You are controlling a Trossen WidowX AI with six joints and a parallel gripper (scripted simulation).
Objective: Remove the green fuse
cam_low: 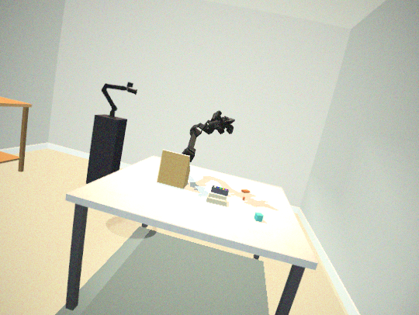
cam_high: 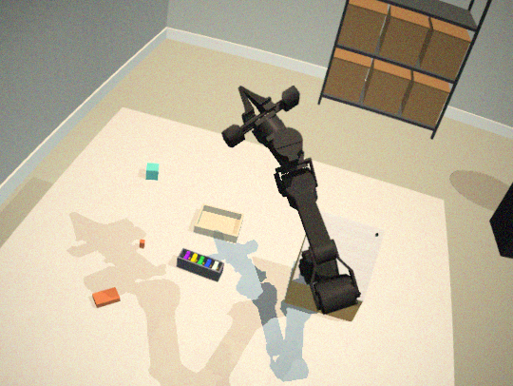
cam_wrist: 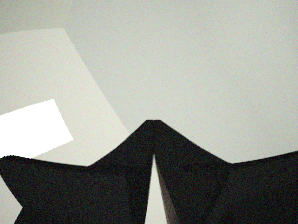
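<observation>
The green fuse lies 2 cm ahead of my gripper tip, 7 cm to the left of it and 51 cm below it. From my gripper tip the other things lie so: flat orange block (23 cm ahead, 24 cm to the left, 53 cm below); small orange cube (20 cm ahead, 4 cm to the left, 53 cm below); tray (11 cm to the right, 54 cm below).
</observation>
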